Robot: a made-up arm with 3 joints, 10 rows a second.
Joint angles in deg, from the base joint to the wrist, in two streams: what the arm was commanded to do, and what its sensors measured. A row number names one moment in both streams.
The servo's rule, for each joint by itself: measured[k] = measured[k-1] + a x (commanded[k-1-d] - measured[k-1]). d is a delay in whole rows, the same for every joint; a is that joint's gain. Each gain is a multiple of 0.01, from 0.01 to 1. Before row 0 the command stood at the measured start. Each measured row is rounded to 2 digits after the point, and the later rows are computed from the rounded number. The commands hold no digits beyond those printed.
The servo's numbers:
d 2
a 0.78 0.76 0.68
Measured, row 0:
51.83 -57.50 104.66
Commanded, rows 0 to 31:
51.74 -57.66 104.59
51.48 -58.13 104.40
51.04 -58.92 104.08
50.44 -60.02 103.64
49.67 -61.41 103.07
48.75 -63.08 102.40
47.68 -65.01 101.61
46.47 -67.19 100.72
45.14 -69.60 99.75
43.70 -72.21 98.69
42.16 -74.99 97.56
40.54 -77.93 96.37
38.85 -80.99 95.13
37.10 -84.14 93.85
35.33 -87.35 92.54
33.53 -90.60 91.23
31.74 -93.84 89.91
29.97 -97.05 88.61
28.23 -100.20 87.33
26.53 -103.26 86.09
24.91 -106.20 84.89
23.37 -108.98 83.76
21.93 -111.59 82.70
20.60 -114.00 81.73
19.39 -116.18 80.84
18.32 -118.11 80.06
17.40 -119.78 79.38
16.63 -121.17 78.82
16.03 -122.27 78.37
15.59 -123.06 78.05
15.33 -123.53 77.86
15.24 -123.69 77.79
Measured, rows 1 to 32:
51.83 -57.50 104.66
51.83 -57.50 104.66
51.76 -57.62 104.61
51.54 -58.01 104.47
51.15 -58.70 104.20
50.60 -59.70 103.82
49.87 -61.00 103.31
49.00 -62.58 102.69
47.97 -64.43 101.96
46.80 -66.53 101.12
45.51 -68.86 100.19
44.10 -71.41 99.17
42.59 -74.13 98.08
40.99 -77.02 96.92
39.32 -80.04 95.70
37.59 -83.16 94.44
35.83 -86.34 93.15
34.04 -89.58 91.84
32.25 -92.82 90.53
30.47 -96.03 89.22
28.72 -99.20 87.93
27.01 -102.29 86.68
25.37 -105.26 85.46
23.81 -108.09 84.30
22.34 -110.75 83.21
20.98 -113.22 82.20
19.74 -115.47 81.28
18.63 -117.48 80.45
17.67 -119.23 79.72
16.86 -120.70 79.11
16.21 -121.89 78.61
15.73 -122.78 78.23

